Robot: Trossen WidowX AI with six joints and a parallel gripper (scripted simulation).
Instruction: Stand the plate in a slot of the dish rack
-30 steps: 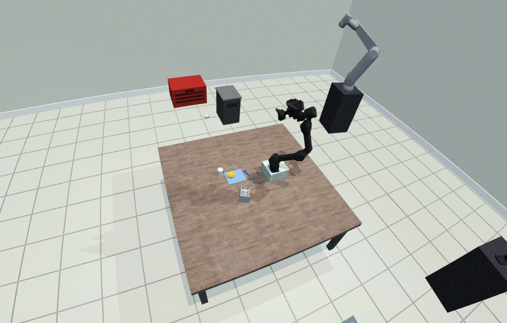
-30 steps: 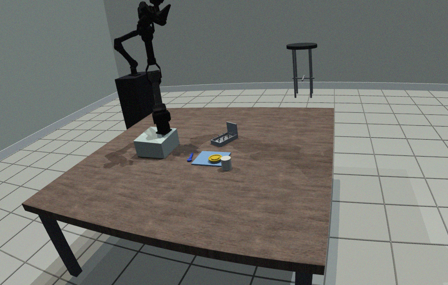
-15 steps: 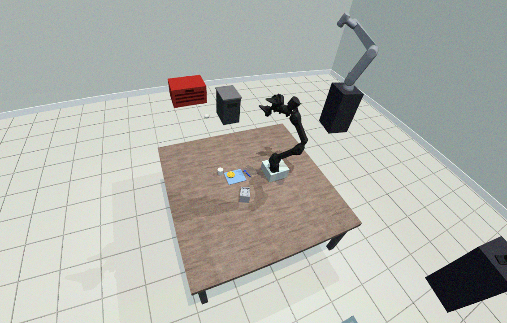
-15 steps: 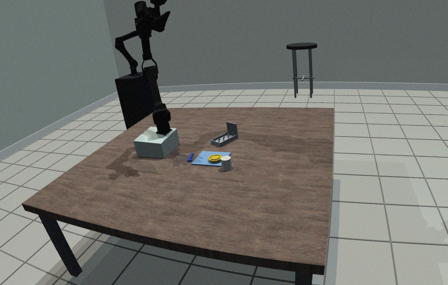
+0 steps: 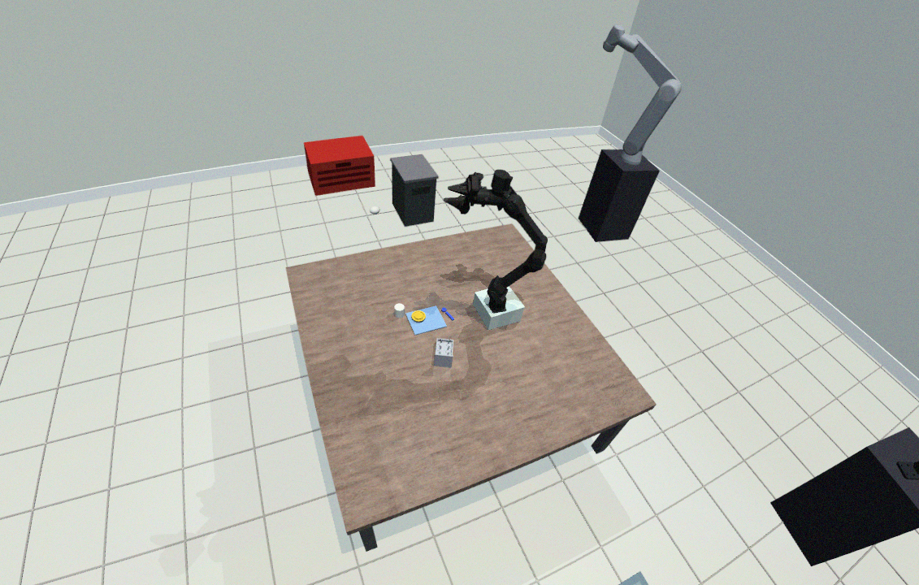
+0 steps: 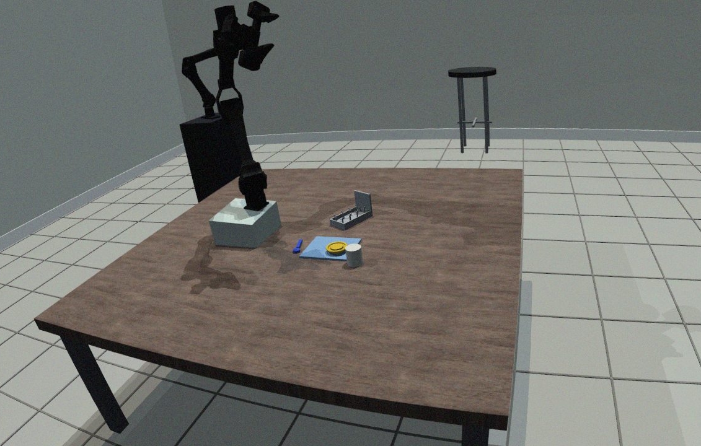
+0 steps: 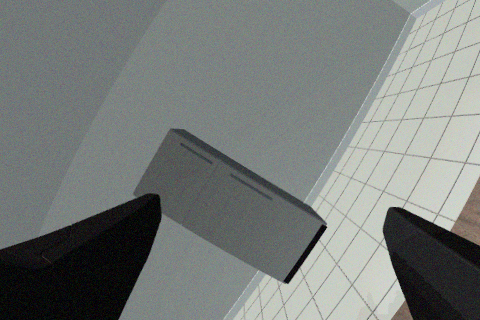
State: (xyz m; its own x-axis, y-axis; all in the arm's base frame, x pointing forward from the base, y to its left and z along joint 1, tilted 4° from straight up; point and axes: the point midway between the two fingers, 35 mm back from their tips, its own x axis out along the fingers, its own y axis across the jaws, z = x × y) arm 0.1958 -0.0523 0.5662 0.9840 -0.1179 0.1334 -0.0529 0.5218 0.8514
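Now: gripper tip 63 cm above the yellow plate, 8 cm short of it and 1 cm to the right of it. From my gripper tip the other things lie so: grey dish rack (62 cm below, 23 cm to the left, 1 cm ahead); then blue mat (64 cm below, 5 cm ahead, 3 cm to the left); then white cup (62 cm below, 16 cm ahead, 3 cm to the right).
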